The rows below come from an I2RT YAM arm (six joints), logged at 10 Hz.
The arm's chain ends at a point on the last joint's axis. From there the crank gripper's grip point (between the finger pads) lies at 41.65 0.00 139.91 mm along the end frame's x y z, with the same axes.
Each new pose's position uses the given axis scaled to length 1; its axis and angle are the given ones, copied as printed.
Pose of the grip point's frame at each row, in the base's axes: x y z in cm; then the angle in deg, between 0 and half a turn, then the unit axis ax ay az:
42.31 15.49 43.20 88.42 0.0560 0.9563 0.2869
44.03 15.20 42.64 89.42 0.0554 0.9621 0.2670
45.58 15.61 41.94 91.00 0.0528 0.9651 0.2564
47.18 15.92 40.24 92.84 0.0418 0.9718 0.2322
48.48 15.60 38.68 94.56 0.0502 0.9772 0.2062
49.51 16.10 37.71 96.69 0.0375 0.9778 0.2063
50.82 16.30 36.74 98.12 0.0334 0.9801 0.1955
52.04 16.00 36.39 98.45 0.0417 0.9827 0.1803
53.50 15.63 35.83 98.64 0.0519 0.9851 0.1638
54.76 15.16 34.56 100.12 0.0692 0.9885 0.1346
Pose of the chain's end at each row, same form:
28.59 11.13 45.61 88.42 0.0560 0.9563 0.2869
30.31 11.09 45.46 89.42 0.0554 0.9621 0.2670
31.95 11.54 45.21 91.00 0.0528 0.9651 0.2564
33.66 12.05 44.14 92.84 0.0418 0.9718 0.2322
35.01 12.18 43.16 94.56 0.0502 0.9772 0.2062
36.28 12.45 42.68 96.69 0.0375 0.9778 0.2063
37.72 12.74 42.12 98.12 0.0334 0.9801 0.1955
38.92 12.80 41.94 98.45 0.0417 0.9827 0.1803
40.35 12.83 41.52 98.64 0.0519 0.9851 0.1638
41.70 13.04 40.73 100.12 0.0692 0.9885 0.1346

